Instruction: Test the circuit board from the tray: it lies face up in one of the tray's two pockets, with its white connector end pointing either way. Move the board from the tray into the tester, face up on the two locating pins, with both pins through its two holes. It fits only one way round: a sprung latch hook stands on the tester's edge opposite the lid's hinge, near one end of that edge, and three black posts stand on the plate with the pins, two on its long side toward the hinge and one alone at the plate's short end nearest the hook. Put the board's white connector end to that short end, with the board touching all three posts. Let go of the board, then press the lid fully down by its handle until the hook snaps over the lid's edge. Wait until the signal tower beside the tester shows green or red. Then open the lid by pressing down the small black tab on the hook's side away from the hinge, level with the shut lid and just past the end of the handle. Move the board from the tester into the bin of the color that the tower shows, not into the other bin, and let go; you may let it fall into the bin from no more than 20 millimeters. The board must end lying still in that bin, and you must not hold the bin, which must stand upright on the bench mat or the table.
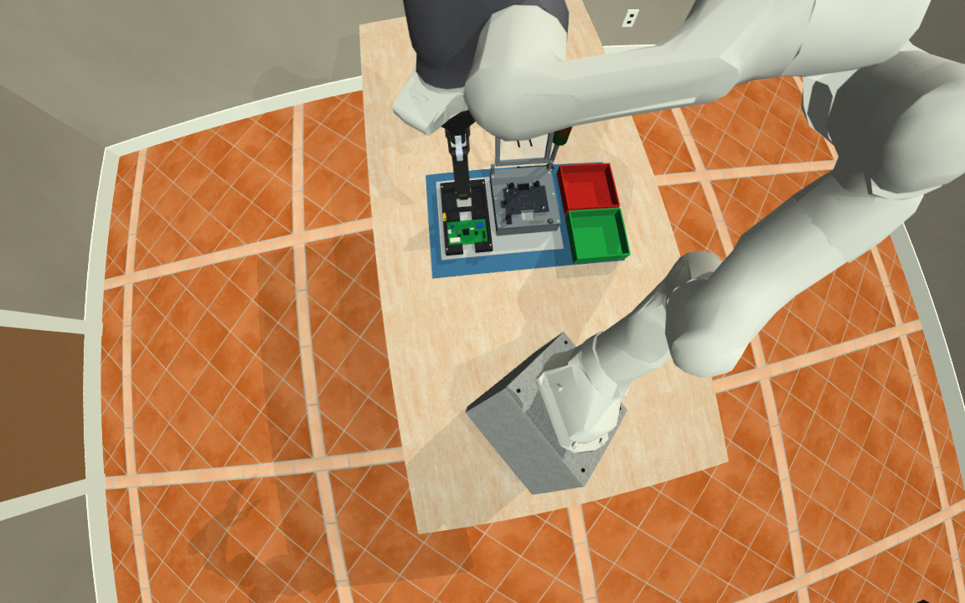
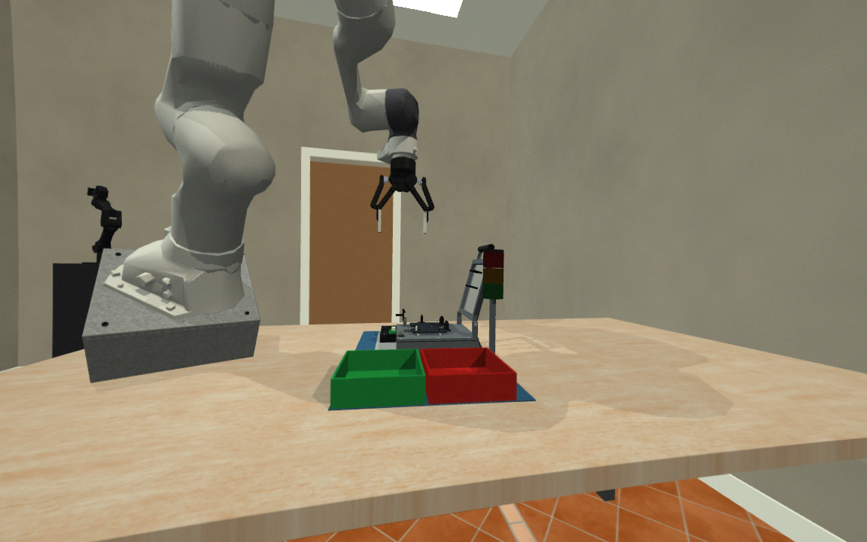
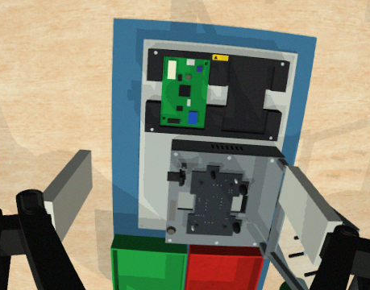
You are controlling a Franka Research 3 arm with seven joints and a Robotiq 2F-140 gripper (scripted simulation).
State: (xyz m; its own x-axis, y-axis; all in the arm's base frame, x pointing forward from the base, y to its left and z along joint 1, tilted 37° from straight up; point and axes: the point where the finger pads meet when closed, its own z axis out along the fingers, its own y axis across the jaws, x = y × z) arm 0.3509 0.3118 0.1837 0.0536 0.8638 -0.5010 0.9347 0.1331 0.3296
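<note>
Now: hand 31 cm above the green circuit board. Round my hand: latch hook 1 cm behind, 11 cm to the right, 24 cm below; tester plate 6 cm ahead, 17 cm to the right, 26 cm below; tester lid 18 cm ahead, 18 cm to the right, 15 cm below.
</note>
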